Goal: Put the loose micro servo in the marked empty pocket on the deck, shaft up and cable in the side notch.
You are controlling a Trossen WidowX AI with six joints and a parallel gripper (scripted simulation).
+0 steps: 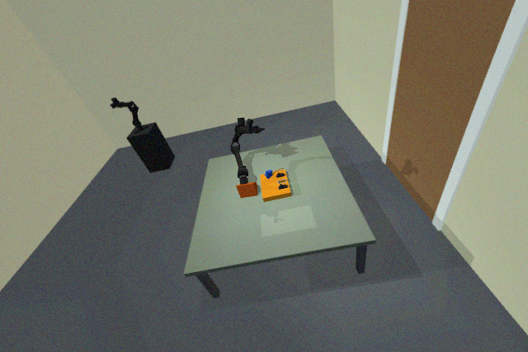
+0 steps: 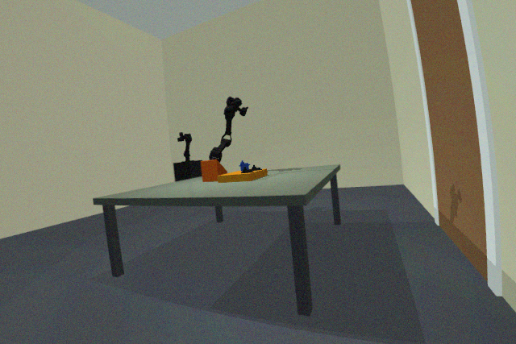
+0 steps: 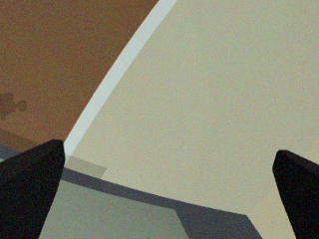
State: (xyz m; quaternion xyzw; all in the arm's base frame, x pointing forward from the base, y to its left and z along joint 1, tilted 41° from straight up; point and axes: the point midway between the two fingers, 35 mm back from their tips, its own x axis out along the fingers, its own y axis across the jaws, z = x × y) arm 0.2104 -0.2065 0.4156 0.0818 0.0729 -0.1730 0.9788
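My gripper tip is 52 cm above the orange deck, 11 cm to the left of it and 5 cm past it.
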